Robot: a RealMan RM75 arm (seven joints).
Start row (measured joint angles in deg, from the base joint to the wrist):
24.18, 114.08, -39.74, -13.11, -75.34, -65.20, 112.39
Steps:
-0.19, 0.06, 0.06, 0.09, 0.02, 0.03, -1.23
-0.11, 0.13, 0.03, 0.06, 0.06, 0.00, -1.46
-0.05, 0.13, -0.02, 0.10, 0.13, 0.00, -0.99
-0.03, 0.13, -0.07, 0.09, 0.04, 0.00, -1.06
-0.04, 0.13, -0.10, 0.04, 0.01, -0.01, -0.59
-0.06, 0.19, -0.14, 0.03, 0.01, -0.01, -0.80
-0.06, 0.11, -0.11, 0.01, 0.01, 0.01, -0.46
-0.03, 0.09, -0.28, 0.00, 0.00, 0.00, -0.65
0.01, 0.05, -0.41, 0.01, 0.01, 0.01, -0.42
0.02, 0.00, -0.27, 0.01, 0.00, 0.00, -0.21
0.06, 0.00, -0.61, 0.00, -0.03, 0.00, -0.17
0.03, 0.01, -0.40, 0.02, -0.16, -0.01, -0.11
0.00, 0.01, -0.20, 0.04, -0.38, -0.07, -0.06
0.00, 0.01, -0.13, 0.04, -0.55, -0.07, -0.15
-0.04, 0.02, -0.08, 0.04, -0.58, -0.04, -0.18
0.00, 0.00, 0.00, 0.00, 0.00, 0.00, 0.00
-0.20, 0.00, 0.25, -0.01, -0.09, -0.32, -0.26
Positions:
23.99, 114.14, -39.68, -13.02, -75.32, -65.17, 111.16
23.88, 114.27, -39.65, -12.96, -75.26, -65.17, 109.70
23.83, 114.40, -39.67, -12.86, -75.13, -65.17, 108.71
23.80, 114.53, -39.74, -12.77, -75.09, -65.17, 107.65
23.76, 114.66, -39.84, -12.73, -75.08, -65.18, 107.06
23.70, 114.85, -39.98, -12.70, -75.07, -65.19, 106.26
23.64, 114.96, -40.09, -12.69, -75.06, -65.18, 105.80
23.61, 115.05, -40.37, -12.69, -75.06, -65.18, 105.15
23.62, 115.10, -40.78, -12.68, -75.05, -65.17, 104.73
23.64, 115.10, -41.05, -12.67, -75.05, -65.17, 104.52
23.70, 115.10, -41.66, -12.67, -75.08, -65.17, 104.35
23.73, 115.11, -42.06, -12.65, -75.24, -65.18, 104.24
23.73, 115.12, -42.26, -12.61, -75.62, -65.25, 104.18
23.73, 115.13, -42.39, -12.57, -76.17, -65.32, 104.03
23.69, 115.15, -42.47, -12.53, -76.75, -65.36, 103.85
23.69, 115.15, -42.47, -12.53, -76.75, -65.36, 103.85
23.49, 115.15, -42.22, -12.54, -76.84, -65.68, 103.59

